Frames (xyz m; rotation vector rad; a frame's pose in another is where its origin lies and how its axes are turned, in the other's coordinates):
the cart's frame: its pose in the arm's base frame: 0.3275 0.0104 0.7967 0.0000 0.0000 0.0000
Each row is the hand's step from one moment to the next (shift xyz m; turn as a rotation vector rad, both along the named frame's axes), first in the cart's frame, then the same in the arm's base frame.
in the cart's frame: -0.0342 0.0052 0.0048 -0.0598 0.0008 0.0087
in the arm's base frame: -0.0342 0.0052 0.0048 -0.0598 0.0008 0.0087
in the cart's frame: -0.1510 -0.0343 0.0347 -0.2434 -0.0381 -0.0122
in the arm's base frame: -0.1510 -0.0343 0.0347 -0.2434 -0.0381 -0.0122
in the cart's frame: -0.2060 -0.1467 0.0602 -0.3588 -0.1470 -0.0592
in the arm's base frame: -0.2060 -0.1467 0.0602 -0.3588 -0.1470 -0.0592
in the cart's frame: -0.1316 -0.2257 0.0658 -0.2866 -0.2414 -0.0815
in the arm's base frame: -0.1316 -0.2257 0.0658 -0.2866 -0.2414 -0.0815
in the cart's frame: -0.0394 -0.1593 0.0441 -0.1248 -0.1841 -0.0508
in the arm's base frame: -0.0394 -0.1593 0.0441 -0.1248 -0.1841 -0.0508
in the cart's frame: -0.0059 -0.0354 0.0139 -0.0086 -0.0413 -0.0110
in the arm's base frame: -0.0059 -0.0354 0.0139 -0.0086 -0.0413 -0.0110
